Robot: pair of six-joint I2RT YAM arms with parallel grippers.
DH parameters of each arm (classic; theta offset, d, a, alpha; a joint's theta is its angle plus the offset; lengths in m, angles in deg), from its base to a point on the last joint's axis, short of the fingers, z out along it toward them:
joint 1: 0 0.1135 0.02 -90
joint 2: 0 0 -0.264 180
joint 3: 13.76 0 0.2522 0
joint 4: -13.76 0 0.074 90
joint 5: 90 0 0 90
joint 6: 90 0.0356 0 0
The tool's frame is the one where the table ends.
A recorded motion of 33 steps. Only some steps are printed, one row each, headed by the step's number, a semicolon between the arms.
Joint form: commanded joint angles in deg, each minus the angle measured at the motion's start. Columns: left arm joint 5, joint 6, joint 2, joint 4, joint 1, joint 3; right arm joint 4, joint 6, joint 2, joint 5, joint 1, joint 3.
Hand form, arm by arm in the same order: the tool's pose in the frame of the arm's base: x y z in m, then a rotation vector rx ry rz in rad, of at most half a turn. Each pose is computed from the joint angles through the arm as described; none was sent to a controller.
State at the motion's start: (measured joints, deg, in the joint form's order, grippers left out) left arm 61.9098 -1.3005 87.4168 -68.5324 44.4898 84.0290; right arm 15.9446 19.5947 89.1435 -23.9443 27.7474 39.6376
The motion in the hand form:
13: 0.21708 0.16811 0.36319 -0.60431 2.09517 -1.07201; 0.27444 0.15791 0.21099 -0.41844 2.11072 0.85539
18: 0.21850 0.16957 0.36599 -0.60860 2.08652 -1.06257; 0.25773 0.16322 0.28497 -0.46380 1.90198 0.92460
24: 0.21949 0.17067 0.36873 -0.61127 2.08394 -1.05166; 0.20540 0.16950 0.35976 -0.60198 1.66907 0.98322
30: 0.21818 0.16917 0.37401 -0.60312 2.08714 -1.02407; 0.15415 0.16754 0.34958 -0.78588 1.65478 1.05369
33: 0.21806 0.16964 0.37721 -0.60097 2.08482 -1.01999; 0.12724 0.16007 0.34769 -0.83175 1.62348 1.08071
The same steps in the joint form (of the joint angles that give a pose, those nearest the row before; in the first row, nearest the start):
13: 1.02 -1.42 -3.22 0.50 -0.11 2.37; -4.08 -1.85 -4.06 2.85 -0.15 4.83
18: 0.84 -2.65 -3.13 1.56 -0.11 2.89; -7.32 -1.05 -13.19 2.23 2.12 10.45
24: 0.49 -3.27 -2.95 1.91 -0.11 3.60; -12.86 -3.77 -24.27 3.11 9.06 15.82
30: -0.38 -3.27 -3.39 1.74 -0.19 4.39; -18.57 -6.93 -33.32 1.27 16.18 10.13
33: -0.39 -3.27 -3.22 1.30 -0.10 5.26; -20.68 -7.29 -39.21 2.59 20.14 7.22

